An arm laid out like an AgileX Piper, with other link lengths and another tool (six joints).
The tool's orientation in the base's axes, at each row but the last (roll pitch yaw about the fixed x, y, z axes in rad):
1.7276 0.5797 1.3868
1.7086 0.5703 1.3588
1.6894 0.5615 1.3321
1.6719 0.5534 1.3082
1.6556 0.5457 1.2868
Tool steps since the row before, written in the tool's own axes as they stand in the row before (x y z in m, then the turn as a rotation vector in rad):
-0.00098 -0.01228 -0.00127 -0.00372 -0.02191 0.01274
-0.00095 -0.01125 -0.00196 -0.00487 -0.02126 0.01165
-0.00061 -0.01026 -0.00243 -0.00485 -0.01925 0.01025
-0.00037 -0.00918 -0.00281 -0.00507 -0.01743 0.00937
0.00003 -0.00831 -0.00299 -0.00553 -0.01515 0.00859
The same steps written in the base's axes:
-0.00446 -0.00665 -0.00944 0.00607 -0.01746 -0.01773
-0.00481 -0.00579 -0.00864 0.00499 -0.01778 -0.01644
-0.00489 -0.00477 -0.00806 0.00415 -0.01637 -0.01462
-0.00488 -0.00383 -0.00733 0.00369 -0.01541 -0.01289
-0.00470 -0.00294 -0.00688 0.00336 -0.01446 -0.01065

